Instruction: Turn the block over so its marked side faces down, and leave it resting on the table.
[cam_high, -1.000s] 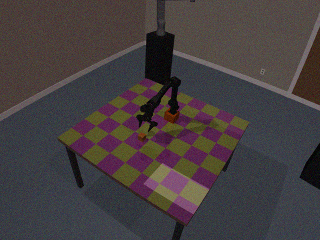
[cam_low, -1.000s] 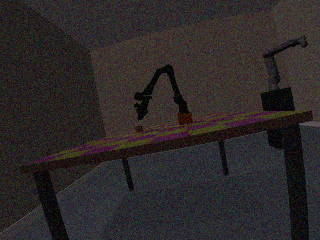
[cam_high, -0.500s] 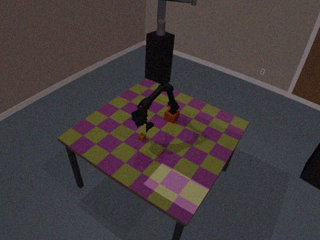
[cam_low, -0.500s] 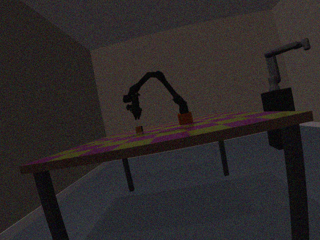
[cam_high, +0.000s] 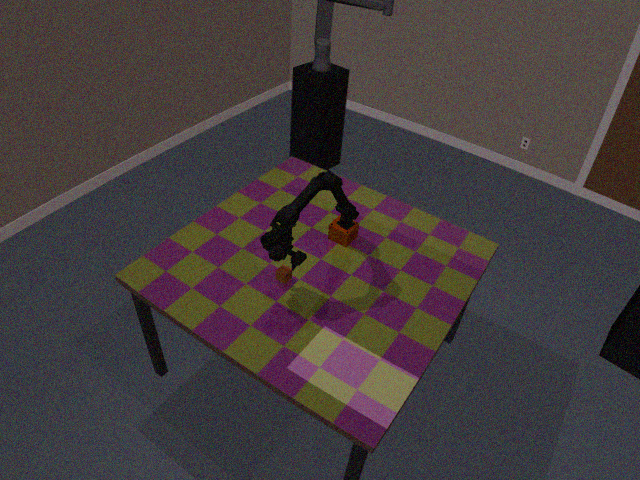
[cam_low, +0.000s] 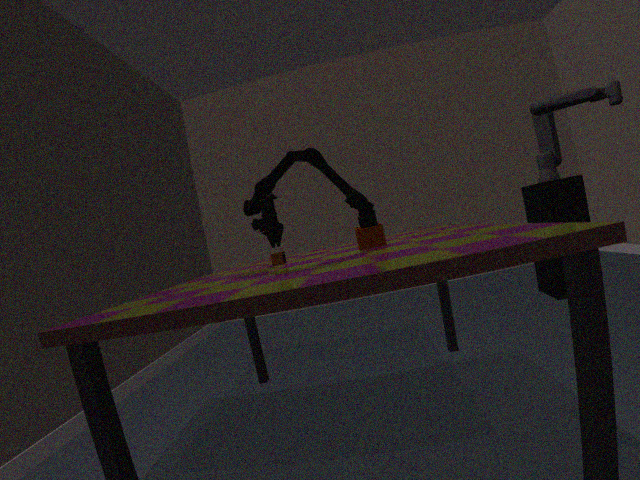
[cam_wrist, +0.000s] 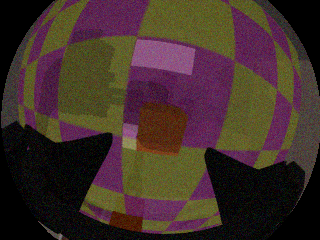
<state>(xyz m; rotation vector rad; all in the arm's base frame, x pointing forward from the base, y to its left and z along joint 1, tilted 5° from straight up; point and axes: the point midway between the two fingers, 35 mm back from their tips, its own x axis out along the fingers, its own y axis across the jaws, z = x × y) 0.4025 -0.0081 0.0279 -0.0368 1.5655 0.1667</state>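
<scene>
Now: gripper tip 10 mm past the block and 50 mm above it.
</scene>
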